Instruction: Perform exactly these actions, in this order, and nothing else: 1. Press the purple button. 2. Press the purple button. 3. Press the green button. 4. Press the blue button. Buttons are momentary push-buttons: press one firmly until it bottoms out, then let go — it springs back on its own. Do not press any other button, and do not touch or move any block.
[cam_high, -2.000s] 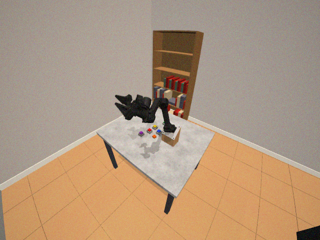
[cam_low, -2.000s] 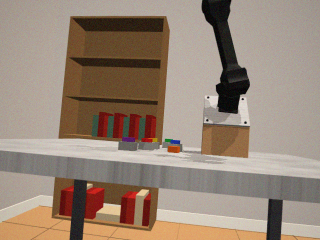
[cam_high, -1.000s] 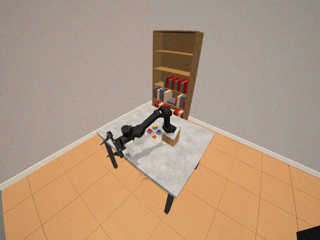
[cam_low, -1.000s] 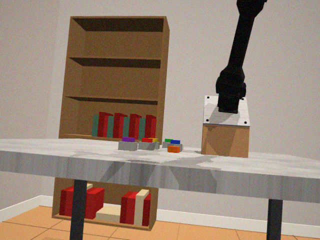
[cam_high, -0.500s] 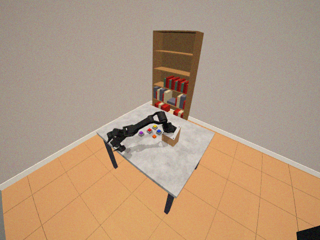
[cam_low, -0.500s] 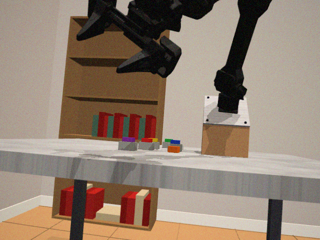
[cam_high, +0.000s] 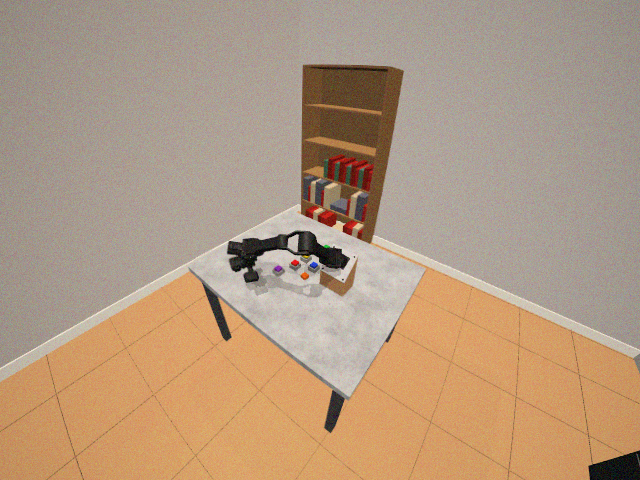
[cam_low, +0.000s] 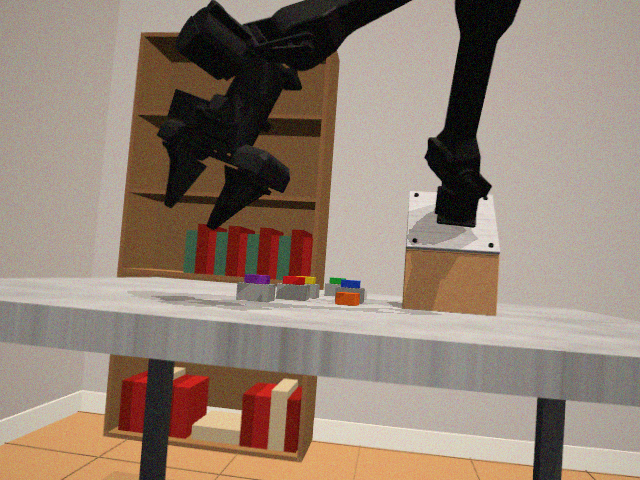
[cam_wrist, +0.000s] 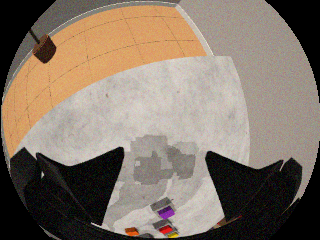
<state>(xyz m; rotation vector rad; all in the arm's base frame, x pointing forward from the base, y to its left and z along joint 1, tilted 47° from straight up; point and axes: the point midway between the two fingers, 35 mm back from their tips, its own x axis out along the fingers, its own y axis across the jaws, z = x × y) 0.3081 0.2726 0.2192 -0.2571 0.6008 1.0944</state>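
Now: gripper tip 30 mm past the purple button, 190 mm to the left of it and 70 mm above it. Round my gripper tip: blue button: 150 mm behind, 350 mm to the right, 70 mm below; red button: 60 mm behind, 290 mm to the right, 70 mm below; orange block: 160 mm behind, 270 mm to the right, 90 mm below.
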